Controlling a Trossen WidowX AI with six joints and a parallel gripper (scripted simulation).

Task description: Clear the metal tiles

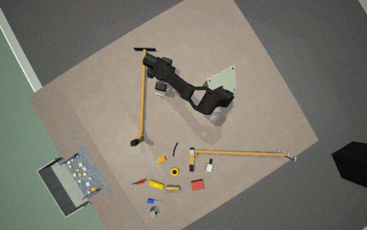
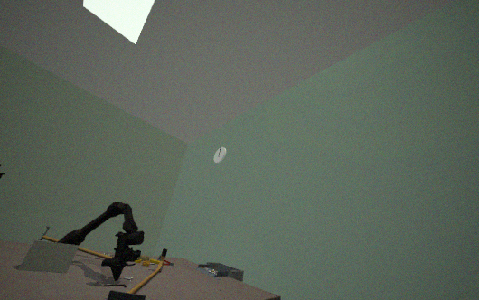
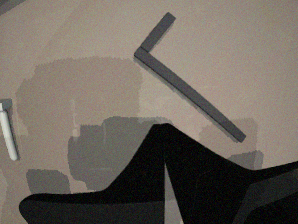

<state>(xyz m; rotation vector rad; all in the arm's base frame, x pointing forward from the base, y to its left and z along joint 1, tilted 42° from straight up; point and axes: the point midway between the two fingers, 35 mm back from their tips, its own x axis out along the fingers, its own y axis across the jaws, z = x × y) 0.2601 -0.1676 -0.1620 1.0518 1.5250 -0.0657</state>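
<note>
The hex key lies 2 cm ahead of my gripper tip, 3 cm to the right of it and 1 cm below it. From my gripper tip the other things lie so: long orange-handled tool 18 cm behind, 67 cm to the left, 3 cm above; yellow ring 20 cm ahead, 57 cm to the left, 1 cm below; yellow block 35 cm ahead, 60 cm to the left.
</note>
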